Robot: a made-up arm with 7 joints.
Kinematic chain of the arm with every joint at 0, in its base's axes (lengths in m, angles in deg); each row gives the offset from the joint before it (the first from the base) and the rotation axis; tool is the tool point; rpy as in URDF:
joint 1: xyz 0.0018 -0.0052 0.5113 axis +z
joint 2: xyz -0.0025 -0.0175 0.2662 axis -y
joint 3: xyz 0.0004 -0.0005 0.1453 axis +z
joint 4: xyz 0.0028 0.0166 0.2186 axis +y
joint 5: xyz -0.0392 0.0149 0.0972 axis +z
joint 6: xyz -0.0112 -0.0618 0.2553 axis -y
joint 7: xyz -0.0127 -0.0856 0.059 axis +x
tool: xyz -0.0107 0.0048 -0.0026 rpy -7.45 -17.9 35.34
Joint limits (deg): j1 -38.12..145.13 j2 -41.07..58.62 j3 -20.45..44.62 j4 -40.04..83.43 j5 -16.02..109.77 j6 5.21..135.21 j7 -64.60..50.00
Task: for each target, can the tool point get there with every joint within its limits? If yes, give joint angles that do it. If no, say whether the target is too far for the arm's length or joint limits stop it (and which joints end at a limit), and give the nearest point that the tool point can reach.
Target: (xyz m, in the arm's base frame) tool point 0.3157 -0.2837 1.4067
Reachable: yes | joints -21.31 -29.51 34.28 3.36 13.90 43.85 -30.37
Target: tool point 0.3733 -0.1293 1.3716
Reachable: yes | joints -2.94 -22.63 22.98 17.34 31.56 81.50 23.59
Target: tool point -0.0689 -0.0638 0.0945
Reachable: no: joint limits stop it (at a limit: joint 1, joint 2, joint 4, joint 5, joint 7) | nearest point -0.4095 0.2030 0.7519 | short by 0.787 m
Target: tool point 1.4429 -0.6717 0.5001
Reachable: no: too far | nearest point 0.6452 -0.3307 0.8188 | short by 0.924 m
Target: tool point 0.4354 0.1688 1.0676
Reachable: yes | joints 17.81 -24.91 24.54 60.06 59.41 124.06 -24.95
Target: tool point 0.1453 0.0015 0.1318
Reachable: no: joint limits stop it (at a limit: joint 2, joint 4, joint 5, joint 7) | nearest point 0.4761 0.0169 0.7391 | short by 0.692 m
